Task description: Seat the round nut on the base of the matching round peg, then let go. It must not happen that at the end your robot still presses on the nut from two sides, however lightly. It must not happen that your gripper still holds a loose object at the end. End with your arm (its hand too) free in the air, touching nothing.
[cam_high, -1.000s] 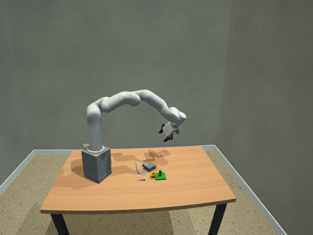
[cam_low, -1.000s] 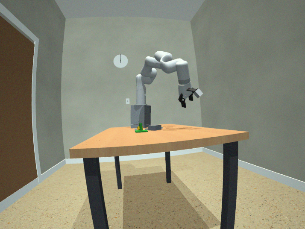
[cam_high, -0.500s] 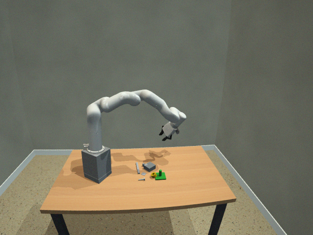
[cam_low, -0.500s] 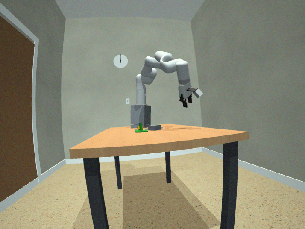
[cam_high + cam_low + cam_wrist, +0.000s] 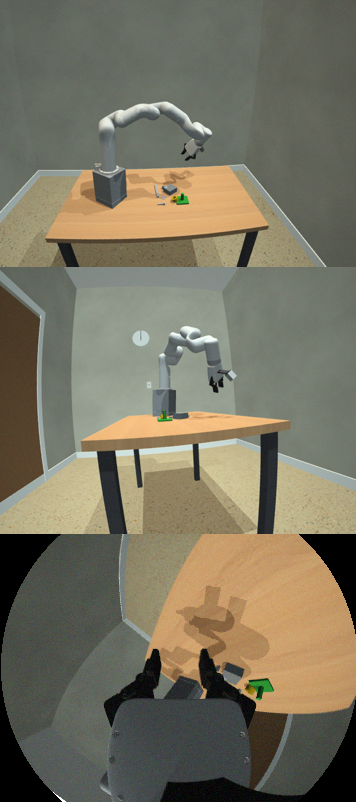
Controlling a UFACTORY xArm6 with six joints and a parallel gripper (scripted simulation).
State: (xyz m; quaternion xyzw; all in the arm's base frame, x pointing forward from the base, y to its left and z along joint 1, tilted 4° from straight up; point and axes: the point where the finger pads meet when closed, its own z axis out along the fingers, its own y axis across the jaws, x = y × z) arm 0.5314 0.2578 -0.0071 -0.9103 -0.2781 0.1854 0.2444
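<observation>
Now: the small square piece 19 cm behind my hand, 27 cm to the right of it and 18 cm below it. The rest, counted from my hand: bolt-like piece (20 cm behind, 34 cm to the right, 17 cm below); then grey block (13 cm behind, 21 cm to the right, 16 cm below); then long bar (23 cm behind, 20 cm to the right, 17 cm below).
</observation>
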